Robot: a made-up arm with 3 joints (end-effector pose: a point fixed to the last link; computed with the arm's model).
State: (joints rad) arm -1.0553 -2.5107 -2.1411
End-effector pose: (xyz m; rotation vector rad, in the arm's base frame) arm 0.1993 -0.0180 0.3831 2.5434 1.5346 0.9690
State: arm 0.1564 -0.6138 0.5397
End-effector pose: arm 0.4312 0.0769 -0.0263 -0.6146 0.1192 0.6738
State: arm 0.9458 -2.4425 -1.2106
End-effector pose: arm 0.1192 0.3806 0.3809 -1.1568 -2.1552 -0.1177
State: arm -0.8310 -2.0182 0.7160
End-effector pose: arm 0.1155 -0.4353 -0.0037 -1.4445 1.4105 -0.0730
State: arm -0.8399 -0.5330 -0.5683
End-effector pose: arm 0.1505 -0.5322 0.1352 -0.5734 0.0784 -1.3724
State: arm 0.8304 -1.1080 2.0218
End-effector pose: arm 0.0662 -0.0069 -0.0722 -1.2706 0.8613 2.4554
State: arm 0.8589 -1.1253 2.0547
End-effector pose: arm 0.0659 -0.0146 -0.0668 -1.3062 0.8896 2.4896
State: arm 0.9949 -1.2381 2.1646
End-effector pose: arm 0.0779 -0.0410 -0.0449 1.5129 -1.0018 -2.5467
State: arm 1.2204 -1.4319 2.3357
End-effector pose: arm 0.1085 -0.0653 0.0023 1.5953 -0.9949 -2.1150
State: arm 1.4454 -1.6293 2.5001
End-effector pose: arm 0.1365 -0.0658 0.0593 1.6955 -0.9874 -1.7030
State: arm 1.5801 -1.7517 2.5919
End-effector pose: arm 0.1465 -0.0573 0.0947 1.7698 -0.9805 -1.4678
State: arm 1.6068 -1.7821 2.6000
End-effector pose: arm 0.1483 -0.0541 0.0995 1.7979 -0.9743 -1.4239
